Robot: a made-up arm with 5 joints. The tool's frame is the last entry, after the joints. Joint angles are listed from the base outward. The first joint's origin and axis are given. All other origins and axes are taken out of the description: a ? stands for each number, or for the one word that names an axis. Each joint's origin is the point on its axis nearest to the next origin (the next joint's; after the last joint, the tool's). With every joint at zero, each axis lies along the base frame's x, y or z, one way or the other. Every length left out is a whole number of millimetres.
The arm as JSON. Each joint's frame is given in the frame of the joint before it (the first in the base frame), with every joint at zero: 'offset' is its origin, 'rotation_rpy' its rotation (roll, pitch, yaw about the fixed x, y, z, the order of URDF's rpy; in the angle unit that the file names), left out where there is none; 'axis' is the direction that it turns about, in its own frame. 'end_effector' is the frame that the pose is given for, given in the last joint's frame.
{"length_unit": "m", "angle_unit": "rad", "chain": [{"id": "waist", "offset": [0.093, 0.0, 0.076], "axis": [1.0, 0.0, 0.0]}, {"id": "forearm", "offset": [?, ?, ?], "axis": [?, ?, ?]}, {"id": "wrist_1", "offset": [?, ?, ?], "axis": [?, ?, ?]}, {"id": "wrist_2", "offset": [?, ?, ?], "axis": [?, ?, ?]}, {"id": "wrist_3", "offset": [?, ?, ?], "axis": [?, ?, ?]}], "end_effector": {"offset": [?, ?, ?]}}
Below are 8 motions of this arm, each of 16 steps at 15 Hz.
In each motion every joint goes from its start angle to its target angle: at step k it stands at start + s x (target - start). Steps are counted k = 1, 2, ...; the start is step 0. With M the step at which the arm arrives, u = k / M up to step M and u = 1 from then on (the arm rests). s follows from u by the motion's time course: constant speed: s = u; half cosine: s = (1 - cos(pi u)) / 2; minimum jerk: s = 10 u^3 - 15 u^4 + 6 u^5.
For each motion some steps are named. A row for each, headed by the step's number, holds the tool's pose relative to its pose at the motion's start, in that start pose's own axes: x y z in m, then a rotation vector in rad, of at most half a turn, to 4 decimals.
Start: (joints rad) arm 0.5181 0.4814 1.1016 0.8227 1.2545
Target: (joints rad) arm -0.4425 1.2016 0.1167 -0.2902 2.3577
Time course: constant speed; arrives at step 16
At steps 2, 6, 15, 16:
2: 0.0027 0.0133 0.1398 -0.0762 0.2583 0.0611
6: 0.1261 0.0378 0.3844 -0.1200 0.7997 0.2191
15: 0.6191 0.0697 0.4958 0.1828 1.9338 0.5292
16: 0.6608 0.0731 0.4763 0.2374 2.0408 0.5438

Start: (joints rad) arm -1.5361 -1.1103 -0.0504 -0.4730 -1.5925
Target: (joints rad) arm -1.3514 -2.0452 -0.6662 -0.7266 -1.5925
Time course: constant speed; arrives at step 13
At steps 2, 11, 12, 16:
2: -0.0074 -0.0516 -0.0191 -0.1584 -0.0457 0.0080
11: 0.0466 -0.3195 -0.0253 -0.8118 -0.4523 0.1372
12: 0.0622 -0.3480 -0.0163 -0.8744 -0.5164 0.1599
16: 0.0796 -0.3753 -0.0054 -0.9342 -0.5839 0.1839

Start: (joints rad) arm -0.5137 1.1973 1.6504 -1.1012 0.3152
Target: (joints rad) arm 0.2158 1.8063 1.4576 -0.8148 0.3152
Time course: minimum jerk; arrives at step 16
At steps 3, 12, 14, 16:
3: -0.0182 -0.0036 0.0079 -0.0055 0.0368 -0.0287
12: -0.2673 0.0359 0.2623 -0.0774 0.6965 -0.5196
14: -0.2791 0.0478 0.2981 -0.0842 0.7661 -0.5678
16: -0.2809 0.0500 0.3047 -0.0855 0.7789 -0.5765

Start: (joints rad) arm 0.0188 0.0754 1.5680 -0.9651 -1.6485
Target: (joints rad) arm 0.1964 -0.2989 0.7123 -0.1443 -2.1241
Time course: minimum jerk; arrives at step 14
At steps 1, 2, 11, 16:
1: -0.0006 0.0006 0.0011 -0.0023 0.0037 -0.0036
2: -0.0043 0.0041 0.0076 -0.0164 0.0266 -0.0260
11: 0.0739 0.2147 0.1696 -0.7660 0.9737 -1.0706
16: 0.0911 0.2226 0.1643 -0.8350 1.0364 -1.1492

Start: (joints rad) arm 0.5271 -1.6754 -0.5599 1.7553 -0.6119
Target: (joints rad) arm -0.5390 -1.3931 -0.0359 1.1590 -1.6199
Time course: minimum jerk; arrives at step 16
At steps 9, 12, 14, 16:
9: 0.0637 0.2320 -0.0064 0.0946 -0.4366 -0.4619
12: 0.1112 0.3314 0.0231 0.2240 -0.6707 -0.6848
14: 0.1274 0.3597 0.0393 0.2785 -0.7461 -0.7558
16: 0.1304 0.3647 0.0427 0.2893 -0.7600 -0.7689

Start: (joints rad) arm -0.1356 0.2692 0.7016 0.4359 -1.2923
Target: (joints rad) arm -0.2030 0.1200 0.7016 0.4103 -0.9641
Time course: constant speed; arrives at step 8
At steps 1, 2, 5, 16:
1: 0.0043 -0.0163 -0.0016 -0.0170 0.0080 0.0348
2: 0.0089 -0.0325 -0.0028 -0.0337 0.0166 0.0695
5: 0.0250 -0.0802 -0.0038 -0.0815 0.0464 0.1729
16: 0.0442 -0.1262 -0.0017 -0.1256 0.0819 0.2752

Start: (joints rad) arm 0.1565 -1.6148 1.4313 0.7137 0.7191
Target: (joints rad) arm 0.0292 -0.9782 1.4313 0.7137 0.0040
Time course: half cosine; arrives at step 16
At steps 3, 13, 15, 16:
3: -0.0067 0.0252 0.0362 -0.0491 0.0239 -0.0633
13: 0.0347 0.3442 0.2602 -0.5924 0.1182 -0.6877
15: 0.0467 0.3736 0.2668 -0.6455 0.1136 -0.7417
16: 0.0483 0.3773 0.2675 -0.6523 0.1129 -0.7486

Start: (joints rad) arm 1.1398 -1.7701 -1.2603 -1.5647 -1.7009
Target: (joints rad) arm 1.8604 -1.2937 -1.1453 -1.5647 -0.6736
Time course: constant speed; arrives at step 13
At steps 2, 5, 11, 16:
2: 0.0081 -0.0311 0.0237 0.1240 0.0703 0.1185
5: 0.0324 -0.0800 0.0368 0.3320 0.1410 0.3051
11: 0.1099 -0.1453 -0.0158 0.8046 0.1409 0.6894
16: 0.1400 -0.1468 -0.0492 0.9720 0.0949 0.8142

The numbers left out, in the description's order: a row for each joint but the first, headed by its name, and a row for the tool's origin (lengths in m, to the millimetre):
forearm: xyz 0.0 0.121 -0.103, axis 0.0 -1.0 0.0
wrist_1: xyz 0.107 0.0 -0.161, axis 0.0 0.0 1.0
wrist_2: xyz 0.104 -0.214 0.0, axis 1.0 0.0 0.0
wrist_3: xyz 0.0 -0.051 -0.037, axis 0.0 0.0 1.0
tool: xyz -0.337 -0.103 0.0

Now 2 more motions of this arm.
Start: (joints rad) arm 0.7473 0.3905 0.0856 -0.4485 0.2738
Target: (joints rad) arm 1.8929 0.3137 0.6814 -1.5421 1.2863
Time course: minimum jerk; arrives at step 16
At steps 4, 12, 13, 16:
4: 0.0331 -0.0149 0.0009 -0.0070 -0.0108 0.1172
12: 0.3333 -0.0816 0.1465 -0.2173 -0.1628 0.7669
13: 0.3482 -0.0865 0.1662 -0.2386 -0.1647 0.7902
16: 0.3602 -0.0913 0.1843 -0.2572 -0.1642 0.8085

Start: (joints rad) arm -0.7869 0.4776 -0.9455 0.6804 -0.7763
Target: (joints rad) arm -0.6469 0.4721 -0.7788 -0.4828 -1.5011
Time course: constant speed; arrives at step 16
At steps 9, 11, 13, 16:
9: 0.0159 0.0956 -0.1195 -0.4052 -0.4702 -0.3596
11: 0.0348 0.1047 -0.1547 -0.4666 -0.5987 -0.4246
13: 0.0596 0.1090 -0.1893 -0.5157 -0.7347 -0.4824
16: 0.1072 0.1075 -0.2362 -0.5648 -0.9506 -0.5539

